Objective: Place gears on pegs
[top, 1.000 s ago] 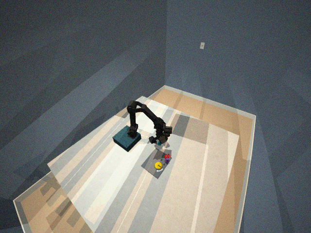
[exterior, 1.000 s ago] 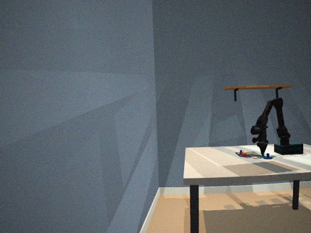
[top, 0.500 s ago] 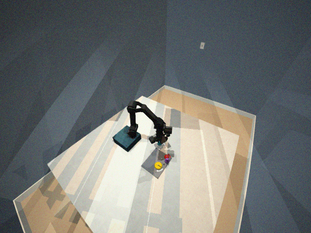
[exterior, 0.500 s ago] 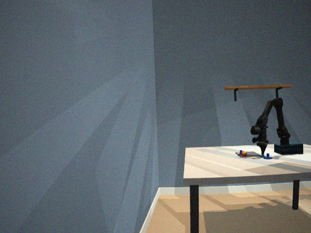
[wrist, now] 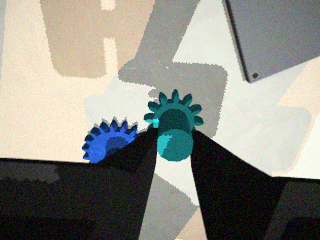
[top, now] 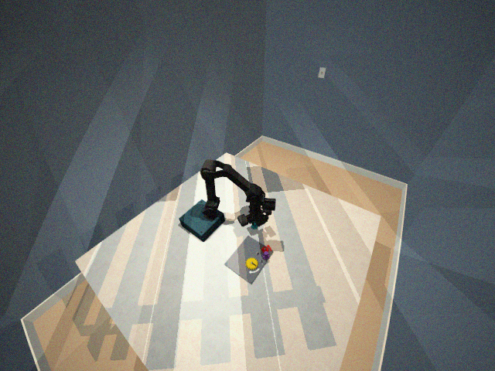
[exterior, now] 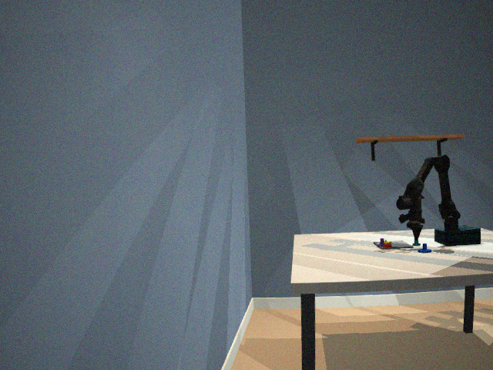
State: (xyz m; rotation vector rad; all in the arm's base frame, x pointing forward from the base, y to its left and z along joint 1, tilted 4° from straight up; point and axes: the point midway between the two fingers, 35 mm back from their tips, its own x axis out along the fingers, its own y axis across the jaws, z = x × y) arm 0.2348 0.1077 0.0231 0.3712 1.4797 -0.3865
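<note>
Right now my gripper tip is 150 mm short of the purple gear, 110 mm to the left of it and 30 mm above it. The rest, counted from my gripper tip: teal gear: 10 mm below; red gear: 120 mm ahead, 90 mm to the right, 30 mm below; blue gear: 60 mm to the left, 30 mm below, 20 mm behind.
</note>
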